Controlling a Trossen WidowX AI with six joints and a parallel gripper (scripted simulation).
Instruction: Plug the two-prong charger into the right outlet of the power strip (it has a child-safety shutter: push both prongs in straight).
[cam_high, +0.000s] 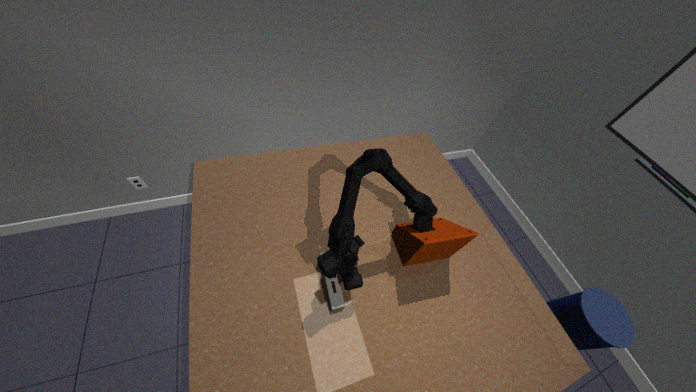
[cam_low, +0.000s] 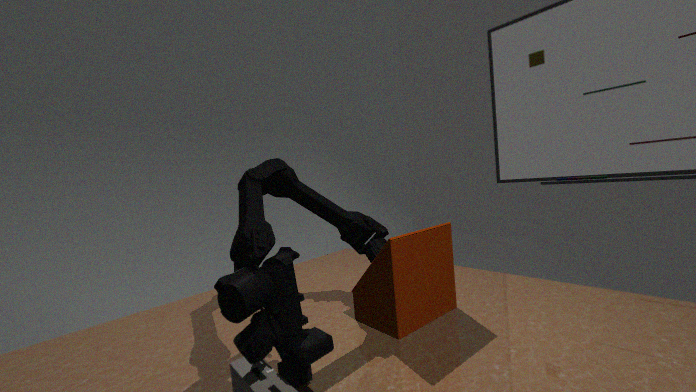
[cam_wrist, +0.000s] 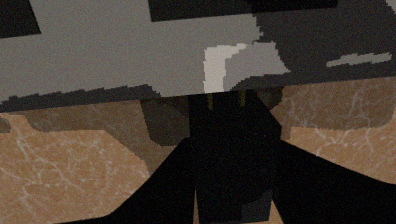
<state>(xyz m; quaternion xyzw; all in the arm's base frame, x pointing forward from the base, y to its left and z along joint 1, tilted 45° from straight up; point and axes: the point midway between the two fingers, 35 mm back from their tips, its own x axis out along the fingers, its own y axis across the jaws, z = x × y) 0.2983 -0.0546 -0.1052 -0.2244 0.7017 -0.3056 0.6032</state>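
The black two-prong charger is 2 cm ahead of my gripper tip and 1 cm above it.
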